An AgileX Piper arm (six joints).
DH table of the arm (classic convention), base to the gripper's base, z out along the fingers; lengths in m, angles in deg. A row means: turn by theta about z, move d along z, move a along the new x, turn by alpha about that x. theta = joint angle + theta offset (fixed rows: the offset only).
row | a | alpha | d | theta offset
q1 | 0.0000 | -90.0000 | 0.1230 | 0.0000
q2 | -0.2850 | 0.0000 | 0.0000 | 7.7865
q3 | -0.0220 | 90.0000 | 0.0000 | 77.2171
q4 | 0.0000 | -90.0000 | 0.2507 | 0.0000
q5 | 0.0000 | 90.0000 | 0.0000 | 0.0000
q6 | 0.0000 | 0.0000 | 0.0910 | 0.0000
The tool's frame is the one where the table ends.
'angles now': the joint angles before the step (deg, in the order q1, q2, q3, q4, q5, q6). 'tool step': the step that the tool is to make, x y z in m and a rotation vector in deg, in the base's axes. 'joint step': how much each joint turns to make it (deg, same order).
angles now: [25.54, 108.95, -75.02, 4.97, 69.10, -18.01]
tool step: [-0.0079, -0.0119, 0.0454, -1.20, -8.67, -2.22]
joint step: [0.01, -7.75, 0.09, -4.97, 0.18, 4.35]
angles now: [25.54, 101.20, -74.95, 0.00, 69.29, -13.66]
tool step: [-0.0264, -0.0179, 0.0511, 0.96, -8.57, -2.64]
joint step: [-0.01, -10.82, 2.07, -3.17, 0.69, 3.54]
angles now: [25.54, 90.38, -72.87, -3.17, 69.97, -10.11]
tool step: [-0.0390, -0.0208, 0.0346, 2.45, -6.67, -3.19]
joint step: [0.01, -11.48, 4.64, -1.35, -0.01, 3.48]
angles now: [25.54, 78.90, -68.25, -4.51, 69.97, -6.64]
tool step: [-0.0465, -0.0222, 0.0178, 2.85, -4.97, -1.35]
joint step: [0.00, -12.05, 6.38, 0.01, 0.06, 1.41]
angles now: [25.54, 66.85, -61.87, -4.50, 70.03, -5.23]
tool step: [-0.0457, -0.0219, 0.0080, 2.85, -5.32, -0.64]
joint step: [-0.03, -12.05, 6.04, 0.02, 0.03, 0.66]
